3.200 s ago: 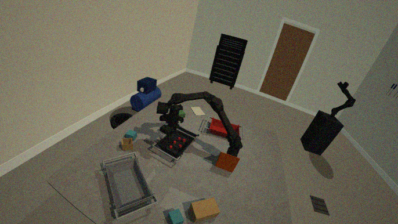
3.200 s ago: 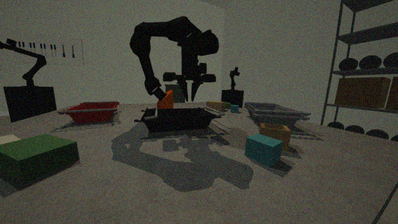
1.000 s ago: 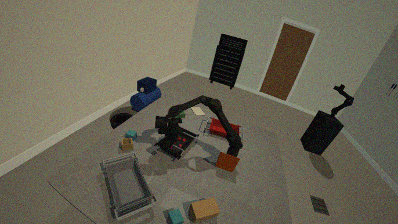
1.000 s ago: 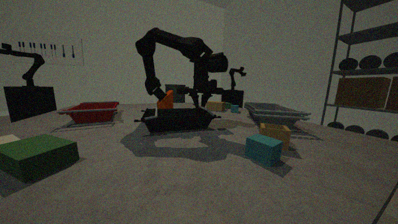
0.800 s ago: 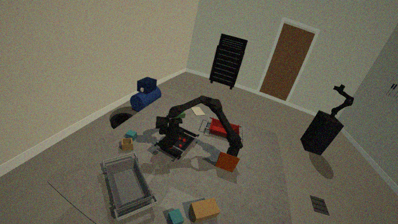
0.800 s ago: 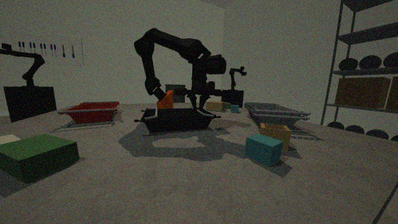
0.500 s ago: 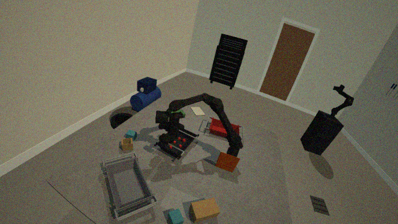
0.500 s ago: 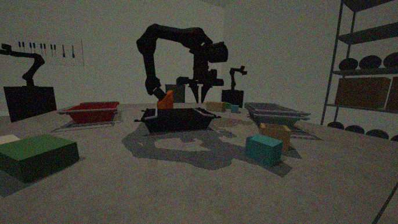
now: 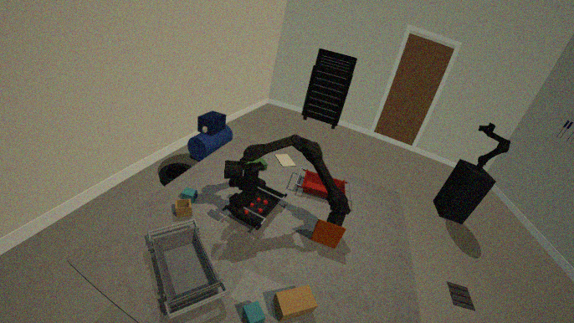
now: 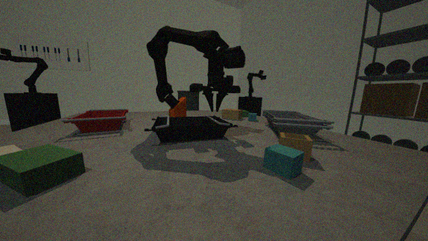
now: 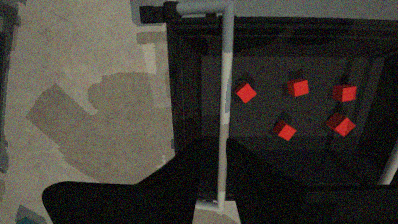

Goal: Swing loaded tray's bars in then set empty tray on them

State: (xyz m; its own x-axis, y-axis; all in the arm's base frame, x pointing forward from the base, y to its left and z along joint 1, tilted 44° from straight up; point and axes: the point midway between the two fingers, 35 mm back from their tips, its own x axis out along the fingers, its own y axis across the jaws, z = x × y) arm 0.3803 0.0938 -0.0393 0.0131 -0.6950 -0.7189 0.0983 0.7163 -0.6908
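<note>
Right now my gripper tip is 28 cm past the red tray, 44 cm to the left of it and 5 cm above it. Round my gripper tip: pale flat card 3 cm ahead, 62 cm to the right, 9 cm below.
</note>
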